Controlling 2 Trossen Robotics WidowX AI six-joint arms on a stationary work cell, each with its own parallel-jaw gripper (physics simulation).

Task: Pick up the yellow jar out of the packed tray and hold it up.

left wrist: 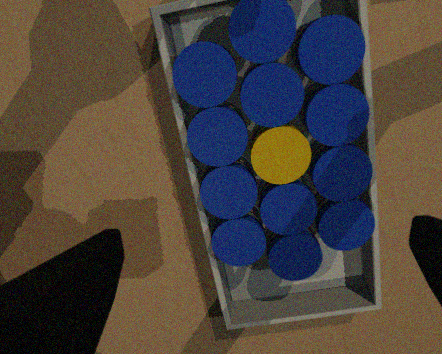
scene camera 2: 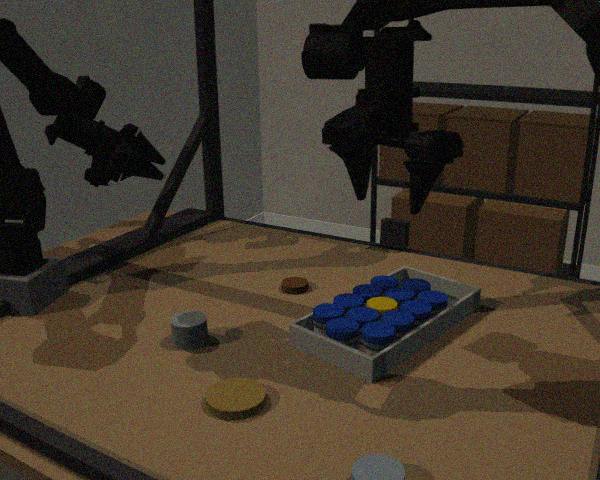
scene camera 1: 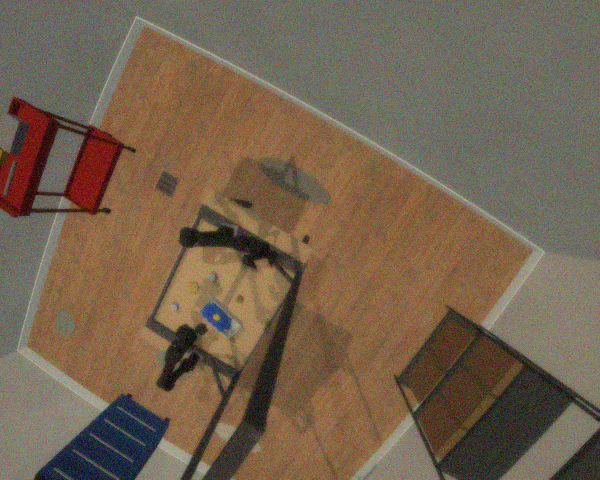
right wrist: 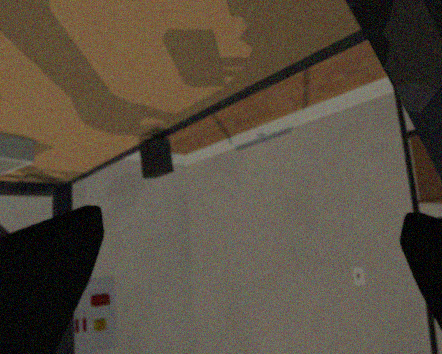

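Where they show: left gripper, between the fingertips: (left wrist: pixel 265 236) (scene camera 2: pixel 386 206); right gripper, between the fingertips: (scene camera 2: pixel 164 169) (scene camera 1: pixel 264 268) (right wrist: pixel 253 224); left arm's base, origin of its link: (scene camera 1: pixel 194 357); right arm's base, origin of its link: (scene camera 2: pixel 21 266) (scene camera 1: pixel 228 232).
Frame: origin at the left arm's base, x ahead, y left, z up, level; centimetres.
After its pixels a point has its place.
The yellow jar (scene camera 1: pixel 216 317) @(x 35.3, y 8.5, z 0.1 cm) (scene camera 2: pixel 381 303) @(x 35.0, y 8.6, z 0.1 cm) (left wrist: pixel 281 155) @(x 35.0, y 8.5, z 0.1 cm) stands upright among several blue-lidded jars in the grey tray (scene camera 1: pixel 233 328) @(x 35.2, y -5.1, z -4.0 cm) (scene camera 2: pixel 427 334) @(x 27.9, y 7.4, z -2.7 cm) (left wrist: pixel 310 304) @(x 36.2, y -7.1, z -2.3 cm). Blue lids surround its yellow lid closely; its body is hidden. My left gripper (scene camera 1: pixel 201 328) @(x 33.0, y 10.9, z 15.1 cm) (scene camera 2: pixel 387 205) @(x 33.0, y 10.9, z 15.1 cm) is open and empty, pointing down well above the tray. In the left wrist view, its fingers stand on either side of the tray's near part, with the yellow lid farther up the picture between them. My right gripper (scene camera 1: pixel 250 261) (scene camera 2: pixel 162 169) @(x 86.9, y 8.4, z 11.3 cm) is open and empty, held up away from the tray.
A yellow disc (scene camera 1: pixel 194 286) @(x 38.2, y 33.5, z -3.2 cm) (scene camera 2: pixel 236 396) @(x 36.4, y 34.0, z -3.2 cm), a grey cylinder (scene camera 1: pixel 212 276) @(x 54.2, y 28.8, z -0.9 cm) (scene camera 2: pixel 189 327) @(x 50.8, y 29.9, z -1.0 cm), a brown disc (scene camera 1: pixel 240 298) @(x 55.4, y 5.9, z -3.2 cm) (scene camera 2: pixel 294 285) @(x 53.6, y 7.0, z -3.2 cm) and a pale round object (scene camera 1: pixel 174 306) @(x 17.2, y 34.3, z -2.0 cm) (scene camera 2: pixel 377 470) @(x 16.1, y 34.0, z -2.0 cm) lie around the tray. Dark frame posts (scene camera 2: pixel 209 110) @(x 93.6, y -8.4, z 20.2 cm) rise at the table's edge.
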